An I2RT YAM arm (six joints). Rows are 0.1 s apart.
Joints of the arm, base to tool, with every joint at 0 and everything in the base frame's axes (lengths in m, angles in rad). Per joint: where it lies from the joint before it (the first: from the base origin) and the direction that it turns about. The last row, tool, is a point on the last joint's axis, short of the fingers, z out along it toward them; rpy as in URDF.
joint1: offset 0 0 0.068 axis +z
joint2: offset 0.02 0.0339 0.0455 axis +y
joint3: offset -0.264 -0.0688 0 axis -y
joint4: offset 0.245 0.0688 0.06 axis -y
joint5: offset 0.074 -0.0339 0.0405 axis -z
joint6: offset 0.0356 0 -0.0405 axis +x
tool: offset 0 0 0 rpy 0 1.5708 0
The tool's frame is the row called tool.
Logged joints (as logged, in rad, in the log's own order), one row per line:
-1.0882 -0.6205 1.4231 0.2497 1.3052 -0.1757
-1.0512 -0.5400 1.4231 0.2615 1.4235 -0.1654
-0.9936 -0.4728 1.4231 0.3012 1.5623 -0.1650
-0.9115 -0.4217 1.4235 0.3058 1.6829 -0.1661
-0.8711 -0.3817 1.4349 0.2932 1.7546 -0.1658
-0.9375 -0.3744 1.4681 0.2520 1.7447 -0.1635
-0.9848 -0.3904 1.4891 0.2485 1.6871 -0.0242
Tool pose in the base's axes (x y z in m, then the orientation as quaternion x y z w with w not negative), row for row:
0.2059 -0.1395 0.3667 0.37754 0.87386 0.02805 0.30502
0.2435 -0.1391 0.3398 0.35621 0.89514 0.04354 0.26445
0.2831 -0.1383 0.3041 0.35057 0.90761 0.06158 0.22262
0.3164 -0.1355 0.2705 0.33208 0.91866 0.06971 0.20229
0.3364 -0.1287 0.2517 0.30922 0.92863 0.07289 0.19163
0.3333 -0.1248 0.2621 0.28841 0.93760 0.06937 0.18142
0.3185 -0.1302 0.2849 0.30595 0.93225 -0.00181 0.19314
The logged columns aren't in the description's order. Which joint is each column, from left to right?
Columns, left to right: joint4, joint1, joint3, joint6, joint2, joint5.
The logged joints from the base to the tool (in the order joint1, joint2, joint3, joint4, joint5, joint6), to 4 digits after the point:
-0.6205 1.3052 1.4231 -1.0882 -0.1757 0.2497
-0.5400 1.4235 1.4231 -1.0512 -0.1654 0.2615
-0.4728 1.5623 1.4231 -0.9936 -0.1650 0.3012
-0.4217 1.6829 1.4235 -0.9115 -0.1661 0.3058
-0.3817 1.7546 1.4349 -0.8711 -0.1658 0.2932
-0.3744 1.7447 1.4681 -0.9375 -0.1635 0.2520
-0.3904 1.6871 1.4891 -0.9848 -0.0242 0.2485

